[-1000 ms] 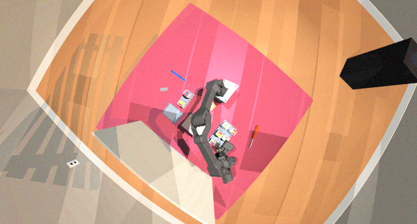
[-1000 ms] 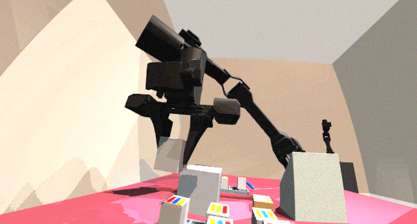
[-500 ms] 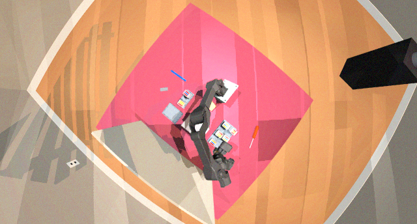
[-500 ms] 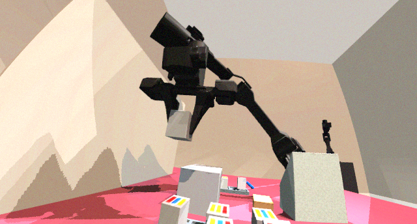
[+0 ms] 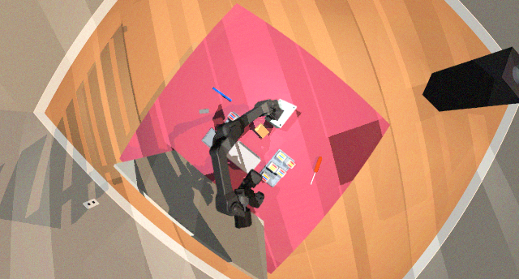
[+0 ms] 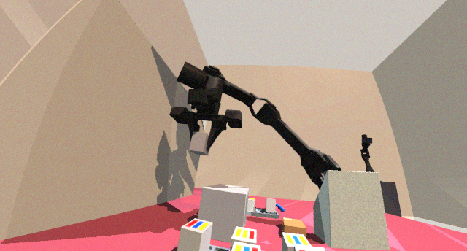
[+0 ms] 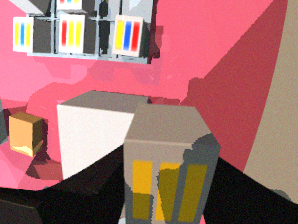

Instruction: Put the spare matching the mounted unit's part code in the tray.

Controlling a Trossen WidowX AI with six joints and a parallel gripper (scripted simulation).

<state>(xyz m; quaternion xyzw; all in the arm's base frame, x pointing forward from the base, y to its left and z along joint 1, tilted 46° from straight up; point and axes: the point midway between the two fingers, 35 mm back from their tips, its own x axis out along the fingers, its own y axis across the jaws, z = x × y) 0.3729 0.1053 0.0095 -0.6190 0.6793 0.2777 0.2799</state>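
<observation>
Now: the flat grey tray 27 cm to the right of my gripper tip, 18 cm below it and 5 cm behind it. Also, from my gripper tip: grey spare block (2 cm above); then red-blue-red spare (14 cm to the left, 14 cm below, 12 cm behind); then white mounted unit (13 cm below, 8 cm behind, 7 cm to the right).
</observation>
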